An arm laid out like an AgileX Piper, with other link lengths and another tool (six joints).
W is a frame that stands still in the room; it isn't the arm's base.
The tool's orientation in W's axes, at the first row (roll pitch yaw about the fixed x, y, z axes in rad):
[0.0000, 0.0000, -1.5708]
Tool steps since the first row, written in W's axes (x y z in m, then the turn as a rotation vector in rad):
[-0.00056, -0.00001, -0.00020, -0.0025, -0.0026, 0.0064]
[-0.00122, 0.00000, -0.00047, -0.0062, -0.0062, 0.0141]
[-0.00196, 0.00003, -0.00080, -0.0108, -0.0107, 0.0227]
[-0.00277, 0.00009, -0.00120, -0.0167, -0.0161, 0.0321]
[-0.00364, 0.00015, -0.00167, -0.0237, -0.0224, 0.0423]
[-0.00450, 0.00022, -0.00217, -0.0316, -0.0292, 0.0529]
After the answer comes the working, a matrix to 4 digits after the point.
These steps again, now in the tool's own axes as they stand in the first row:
[0.00001, -0.00056, -0.00020, 0.0026, -0.0025, 0.0064]
[0.00000, -0.00122, -0.00047, 0.0062, -0.0062, 0.0141]
[-0.00003, -0.00196, -0.00080, 0.0107, -0.0108, 0.0227]
[-0.00009, -0.00277, -0.00120, 0.0161, -0.0167, 0.0321]
[-0.00015, -0.00364, -0.00167, 0.0224, -0.0237, 0.0423]
[-0.00022, -0.00450, -0.00217, 0.0292, -0.0316, 0.0529]

The tool's axes in the first row as the columns of a matrix, in W's axes (rounded; the answer above uses it unrounded):
[0.0000, 1.0000, 0.0000]
[-1.0000, 0.0000, 0.0000]
[0.0000, 0.0000, 1.0000]

